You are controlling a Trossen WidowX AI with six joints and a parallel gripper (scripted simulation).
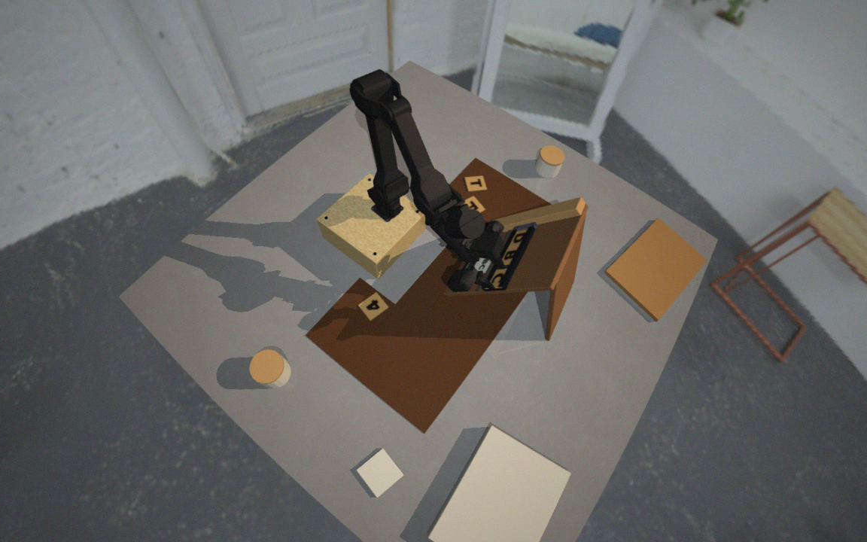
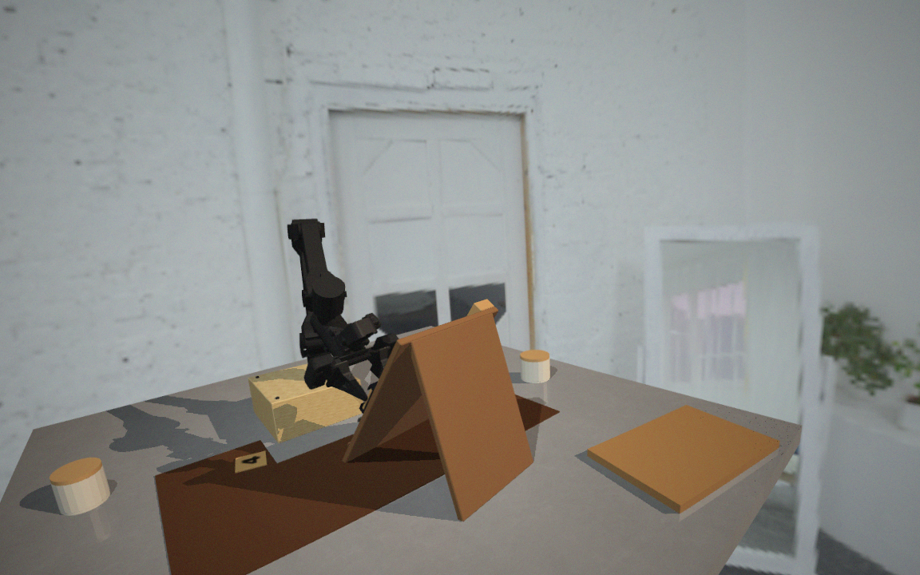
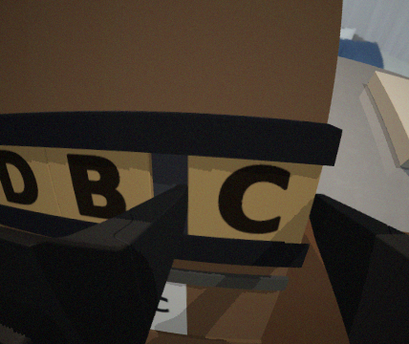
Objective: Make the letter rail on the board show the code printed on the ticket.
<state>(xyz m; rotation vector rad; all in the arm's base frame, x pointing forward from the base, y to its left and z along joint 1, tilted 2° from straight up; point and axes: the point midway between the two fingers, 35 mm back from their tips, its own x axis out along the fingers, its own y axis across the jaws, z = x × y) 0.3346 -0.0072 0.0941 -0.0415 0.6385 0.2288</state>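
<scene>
My gripper tip is now 8 cm above the white ticket, 7 cm past it and 6 cm to the right of it. Also, from my gripper tip: brown mat: 16 cm below, 16 cm behind; then D tile: 12 cm to the left, 3 cm behind; then C tile: right at my gripper tip.
</scene>
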